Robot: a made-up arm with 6 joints. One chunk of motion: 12 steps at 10 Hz.
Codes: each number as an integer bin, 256 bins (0 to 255) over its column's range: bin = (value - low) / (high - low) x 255, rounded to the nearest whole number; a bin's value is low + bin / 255 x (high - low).
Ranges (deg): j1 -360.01..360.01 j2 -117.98..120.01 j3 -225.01..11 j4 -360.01..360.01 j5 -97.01..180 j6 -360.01..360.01
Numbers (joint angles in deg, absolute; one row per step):
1: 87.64 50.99 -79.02 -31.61 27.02 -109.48
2: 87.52 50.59 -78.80 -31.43 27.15 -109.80
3: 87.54 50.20 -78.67 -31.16 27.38 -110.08
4: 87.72 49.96 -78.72 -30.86 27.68 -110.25
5: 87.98 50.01 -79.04 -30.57 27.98 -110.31
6: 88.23 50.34 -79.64 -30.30 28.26 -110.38
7: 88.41 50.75 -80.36 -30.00 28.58 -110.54
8: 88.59 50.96 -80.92 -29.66 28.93 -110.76
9: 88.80 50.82 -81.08 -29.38 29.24 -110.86
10: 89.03 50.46 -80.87 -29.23 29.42 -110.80
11: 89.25 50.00 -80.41 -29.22 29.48 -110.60
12: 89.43 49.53 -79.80 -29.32 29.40 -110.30
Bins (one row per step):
1: 159 181 158 116 114 89
2: 158 181 158 116 114 89
3: 159 180 158 116 115 89
4: 159 180 158 117 115 88
5: 159 180 158 117 115 88
6: 159 180 157 117 115 88
7: 159 181 156 117 116 88
8: 159 181 156 117 116 88
9: 159 181 156 117 116 88
10: 159 180 156 117 116 88
11: 159 180 156 117 116 88
12: 159 179 157 117 116 88

